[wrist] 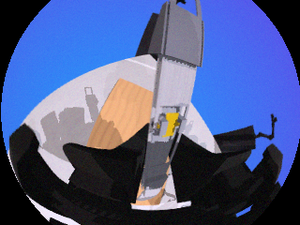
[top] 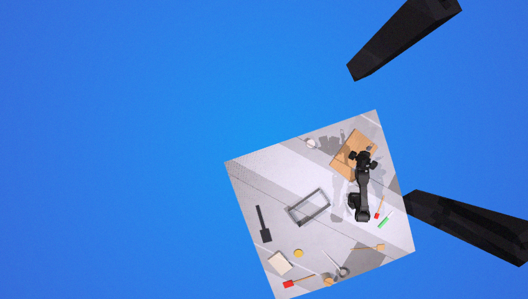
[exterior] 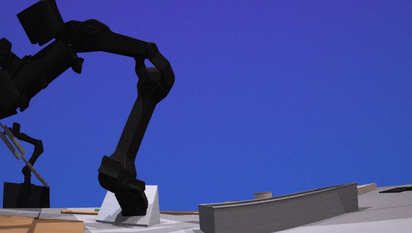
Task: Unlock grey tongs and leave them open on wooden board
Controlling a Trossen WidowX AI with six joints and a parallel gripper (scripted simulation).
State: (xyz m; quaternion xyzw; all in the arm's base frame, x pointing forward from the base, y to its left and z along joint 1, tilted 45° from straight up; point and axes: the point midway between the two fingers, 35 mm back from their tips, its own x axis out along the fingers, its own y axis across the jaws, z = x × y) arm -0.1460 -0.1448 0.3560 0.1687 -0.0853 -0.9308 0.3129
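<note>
Now: gripper tip 4 cm below the yellow lock piece and 2 cm short of it. Round my gripper tip: green-handled tool: 63 cm to the left, 15 cm below, 5 cm behind; grey roasting tin: 51 cm ahead, 24 cm to the left, 13 cm below; wooden board: 15 cm below, 2 cm to the left, 1 cm ahead.
</note>
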